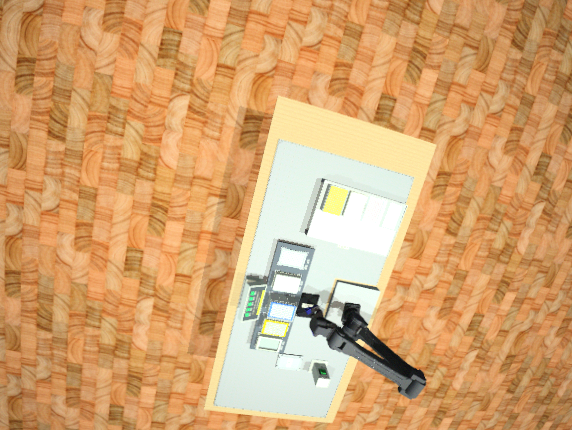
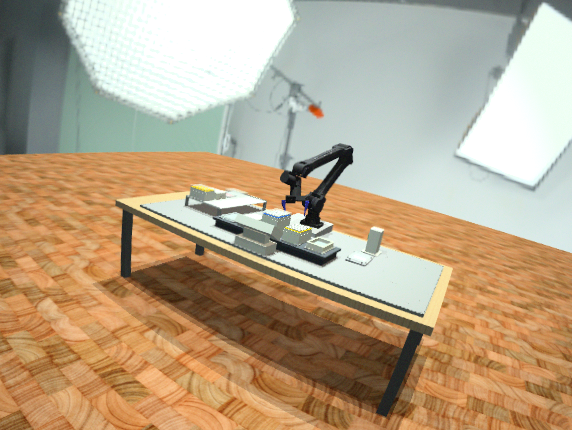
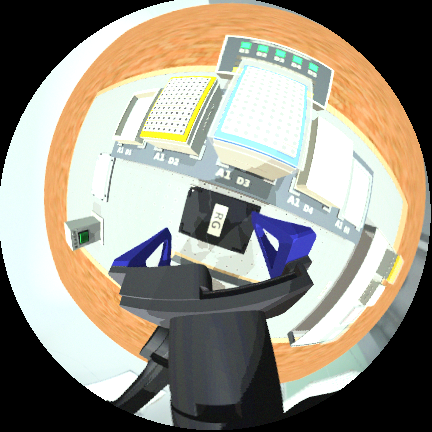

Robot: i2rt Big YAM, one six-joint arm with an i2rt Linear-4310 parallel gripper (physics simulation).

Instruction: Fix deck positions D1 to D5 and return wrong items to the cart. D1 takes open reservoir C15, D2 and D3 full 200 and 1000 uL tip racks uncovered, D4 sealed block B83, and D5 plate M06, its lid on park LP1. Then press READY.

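Places are measured from the arm's base along level axes (x up, y right, z ahead), in centimetres.
Pixels of known places: gripper, fingertip midpoint: (image 1: 307,316) (image 2: 294,216) (image 3: 209,223); arm's base, origin of the base link: (image 1: 350,312) (image 2: 311,224).
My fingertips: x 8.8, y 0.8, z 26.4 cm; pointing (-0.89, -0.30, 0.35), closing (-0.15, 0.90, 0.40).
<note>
Ahead of a thing's pixels: the offset from my fingertips to its middle. "pt": to the spot under its first point.
My gripper (image 1: 310,309) (image 2: 295,206) (image 3: 209,223) is open and empty, above the black RG pad @(dx -11.0, dy -0.2, dz -1.9 cm) (image 3: 199,210). On the deck, D1 holds an open white reservoir @(dx -5.4, dy -21.4, dz +16.4 cm) (image 1: 269,344) (image 2: 320,244) (image 3: 136,120). D2 holds a yellow-rimmed tip rack @(dx -3.7, dy -9.0, dz +15.3 cm) (image 1: 275,328) (image 2: 297,231) (image 3: 180,107), its top showing many holes. D3 holds a taller blue-rimmed rack @(dx +2.1, dy +3.3, dz +14.2 cm) (image 1: 281,311) (image 2: 276,215) (image 3: 265,112); its top looks pale, perhaps under a clear cover. D4 holds a white block @(dx -4.6, dy +15.7, dz +13.4 cm) (image 1: 287,283) (image 3: 327,160), D5 a flat pale plate @(dx -6.2, dy +28.0, dz +12.1 cm) (image 1: 293,257) (image 3: 357,192). Codes are unreadable.
Pale flat park LP1 @(pt dx -9.9, dy -37.3, dz +1.7 cm) (image 1: 289,362) (image 2: 359,258) (image 3: 102,176) and the READY box @(dx -5.2, dy -40.4, dz -16.5 cm) (image 1: 323,372) (image 2: 374,240) (image 3: 84,237) stand near D1. The white cart @(dx -8.4, dy +52.3, dz -16.5 cm) (image 1: 350,230) (image 2: 235,201) bears a yellow rack @(dx +0.1, dy +61.0, dz -1.3 cm) (image 1: 335,200) (image 2: 202,189) and pale items. A display panel @(pt dx +0.0, dy +5.2, dz +29.0 cm) (image 1: 252,302) (image 3: 280,55) shows green D1–D5 squares.
</note>
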